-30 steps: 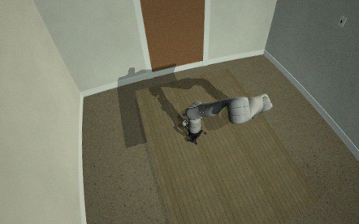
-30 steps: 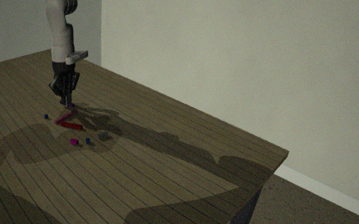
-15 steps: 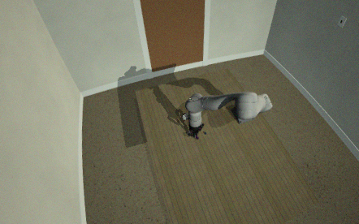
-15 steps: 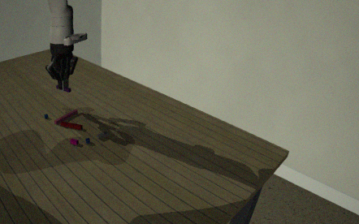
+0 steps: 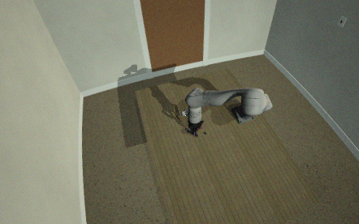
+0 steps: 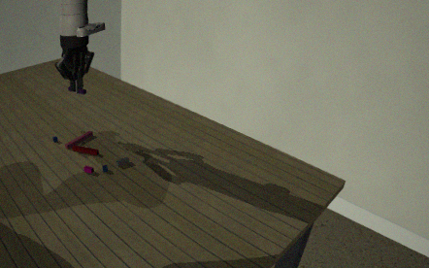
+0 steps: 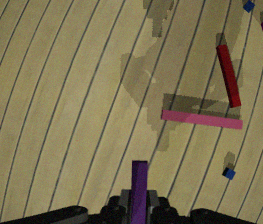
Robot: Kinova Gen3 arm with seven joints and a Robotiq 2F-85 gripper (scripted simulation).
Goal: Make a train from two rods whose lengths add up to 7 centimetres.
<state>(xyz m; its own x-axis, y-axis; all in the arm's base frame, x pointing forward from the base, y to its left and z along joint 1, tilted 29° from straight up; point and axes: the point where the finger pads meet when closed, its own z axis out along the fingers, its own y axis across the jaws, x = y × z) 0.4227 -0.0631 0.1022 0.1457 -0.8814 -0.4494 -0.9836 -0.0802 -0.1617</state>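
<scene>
My hand is 60 mm past the pink rod, 70 mm to the left of it and 110 mm above it. Round my hand: red rod 80 mm behind, 120 mm to the right, 110 mm below; then purple rod 10 mm below; then magenta rod 130 mm behind, 190 mm to the right, 110 mm below.
</scene>
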